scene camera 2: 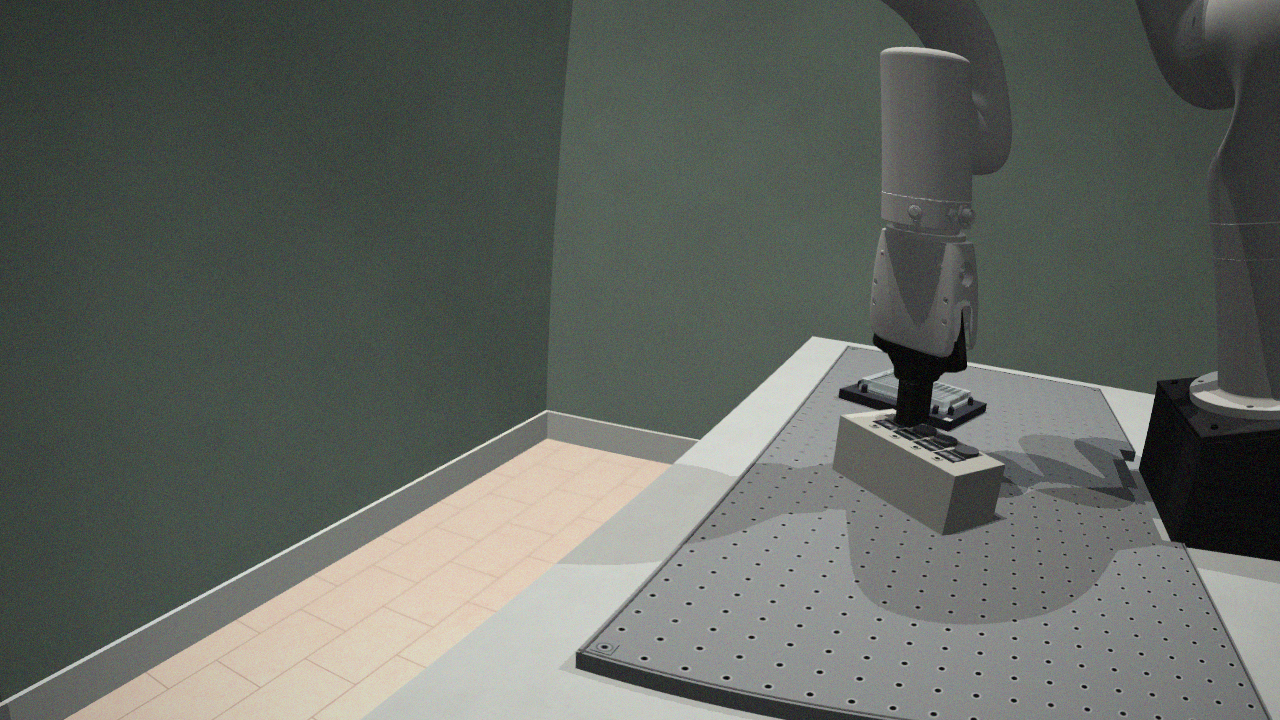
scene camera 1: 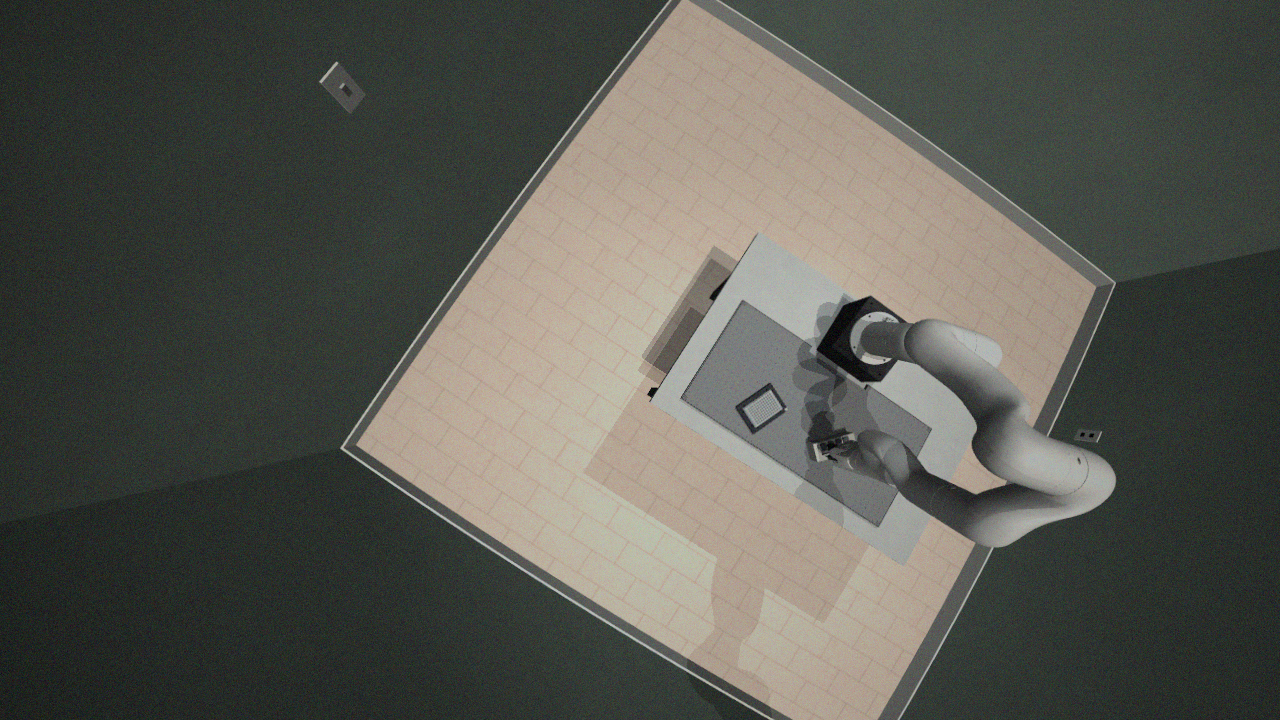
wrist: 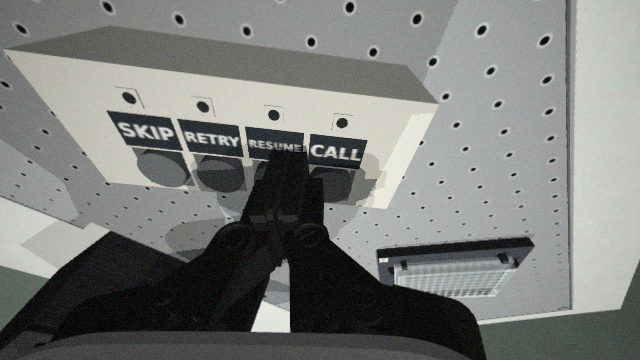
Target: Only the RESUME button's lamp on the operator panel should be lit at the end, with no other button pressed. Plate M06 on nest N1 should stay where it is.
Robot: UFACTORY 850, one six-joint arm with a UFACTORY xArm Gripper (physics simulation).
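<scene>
The operator panel [scene camera 1: 816,453] [scene camera 2: 886,476] [wrist: 400,135] is a cream box with SKIP, RETRY, RESUME and CALL labels and dark round buttons. In the wrist view, the SKIP lamp [wrist: 129,98], RETRY lamp [wrist: 203,106], RESUME lamp [wrist: 273,115] and CALL lamp [wrist: 341,122] all look dark. My gripper [scene camera 2: 912,420] [wrist: 294,176] is shut and empty, fingers pointing down at the RESUME button [wrist: 260,171], which they mostly hide. Whether the tips touch it I cannot tell. The clear plate [scene camera 1: 762,408] [scene camera 2: 881,386] [wrist: 455,281] sits on its dark nest [scene camera 2: 964,418] [wrist: 450,247].
The panel and nest stand on the grey perforated board [scene camera 1: 733,344] [scene camera 2: 760,591] [wrist: 530,125] on a pale table [scene camera 1: 774,268] [scene camera 2: 501,640]. The nest is beyond the CALL end of the panel. The arm's black base [scene camera 1: 845,344] [scene camera 2: 1199,492] stands at the table's side.
</scene>
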